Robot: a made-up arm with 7 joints.
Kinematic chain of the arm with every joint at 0, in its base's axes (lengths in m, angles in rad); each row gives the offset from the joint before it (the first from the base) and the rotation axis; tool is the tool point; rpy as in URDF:
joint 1: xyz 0 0 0.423 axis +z
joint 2: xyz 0 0 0 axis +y
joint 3: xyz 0 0 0.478 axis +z
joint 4: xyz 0.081 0 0 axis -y
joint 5: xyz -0.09 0 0.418 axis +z
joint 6: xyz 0 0 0 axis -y
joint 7: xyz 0.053 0 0 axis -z
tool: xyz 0 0 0 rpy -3.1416 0 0
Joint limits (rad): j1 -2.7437..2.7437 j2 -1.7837..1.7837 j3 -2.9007..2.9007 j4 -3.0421..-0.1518 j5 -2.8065..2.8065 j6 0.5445..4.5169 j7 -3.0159..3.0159
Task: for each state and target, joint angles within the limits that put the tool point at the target. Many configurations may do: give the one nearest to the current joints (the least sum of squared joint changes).
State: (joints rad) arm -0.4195 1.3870 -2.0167 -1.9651 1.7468 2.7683 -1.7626
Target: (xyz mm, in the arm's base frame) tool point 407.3 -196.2 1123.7
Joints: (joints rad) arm 0.0128 1.1012 -2.6153 -1.3023 1.6506 2.6978 -1.7626
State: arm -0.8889 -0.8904 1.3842 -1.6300 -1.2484 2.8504 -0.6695
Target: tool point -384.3 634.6 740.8
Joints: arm -0.2901 -1.0229 1.5031 -1.4522 -1.2420 2.9009 -0.6695
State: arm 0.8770 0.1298 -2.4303 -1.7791 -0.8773 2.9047 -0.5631
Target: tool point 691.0 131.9 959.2
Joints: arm 0.8114 0.9625 -1.9266 -1.1319 -0.8315 2.7754 -0.5631
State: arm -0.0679 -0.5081 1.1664 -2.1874 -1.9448 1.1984 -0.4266
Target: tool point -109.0 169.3 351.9
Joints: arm 0.1444 -0.8768 2.0632 -3.0421 -2.0729 1.7572 -0.4266
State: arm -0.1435 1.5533 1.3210 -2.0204 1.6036 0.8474 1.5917
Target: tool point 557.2 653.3 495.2
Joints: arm 0.2555 1.4179 1.4347 -1.2619 1.6777 0.9393 1.5917
